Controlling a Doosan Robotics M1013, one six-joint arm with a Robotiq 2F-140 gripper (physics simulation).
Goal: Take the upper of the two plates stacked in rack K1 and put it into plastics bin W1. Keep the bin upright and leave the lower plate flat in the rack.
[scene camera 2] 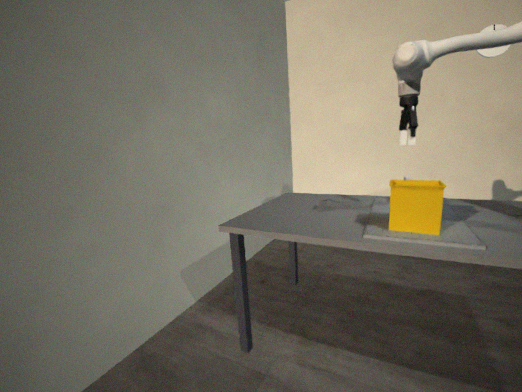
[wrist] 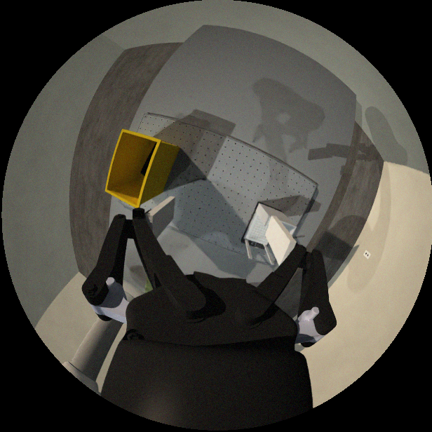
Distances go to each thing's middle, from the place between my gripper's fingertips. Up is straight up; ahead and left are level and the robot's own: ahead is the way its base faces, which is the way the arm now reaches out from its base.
Labels:
My hand is 25 cm to the right of the yellow bin W1 (scene camera 2: 415, 205), 23 cm above it and 3 cm past it.

